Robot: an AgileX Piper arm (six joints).
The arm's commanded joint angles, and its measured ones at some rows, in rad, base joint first. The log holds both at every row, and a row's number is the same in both.
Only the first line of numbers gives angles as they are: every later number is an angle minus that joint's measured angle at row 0.
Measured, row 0: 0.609, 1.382, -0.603, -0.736, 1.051, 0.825
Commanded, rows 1 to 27: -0.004, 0.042, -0.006, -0.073, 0.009, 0.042; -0.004, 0.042, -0.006, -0.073, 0.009, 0.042; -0.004, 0.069, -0.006, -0.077, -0.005, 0.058; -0.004, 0.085, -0.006, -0.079, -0.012, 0.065; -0.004, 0.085, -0.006, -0.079, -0.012, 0.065; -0.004, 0.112, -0.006, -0.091, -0.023, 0.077; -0.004, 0.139, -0.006, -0.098, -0.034, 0.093; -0.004, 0.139, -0.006, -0.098, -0.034, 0.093; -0.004, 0.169, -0.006, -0.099, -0.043, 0.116; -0.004, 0.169, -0.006, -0.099, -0.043, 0.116; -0.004, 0.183, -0.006, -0.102, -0.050, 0.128; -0.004, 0.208, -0.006, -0.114, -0.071, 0.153; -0.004, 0.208, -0.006, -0.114, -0.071, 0.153; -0.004, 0.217, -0.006, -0.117, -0.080, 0.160; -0.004, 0.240, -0.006, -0.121, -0.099, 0.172; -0.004, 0.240, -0.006, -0.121, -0.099, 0.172; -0.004, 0.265, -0.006, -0.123, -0.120, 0.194; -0.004, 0.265, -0.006, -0.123, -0.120, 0.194; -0.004, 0.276, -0.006, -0.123, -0.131, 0.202; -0.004, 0.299, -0.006, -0.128, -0.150, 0.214; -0.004, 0.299, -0.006, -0.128, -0.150, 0.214; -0.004, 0.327, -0.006, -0.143, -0.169, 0.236; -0.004, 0.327, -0.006, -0.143, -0.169, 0.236; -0.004, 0.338, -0.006, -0.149, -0.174, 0.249; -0.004, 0.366, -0.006, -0.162, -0.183, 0.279; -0.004, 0.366, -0.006, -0.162, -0.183, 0.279; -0.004, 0.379, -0.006, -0.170, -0.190, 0.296
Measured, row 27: 0.000, 0.350, -0.003, -0.103, -0.234, 0.248
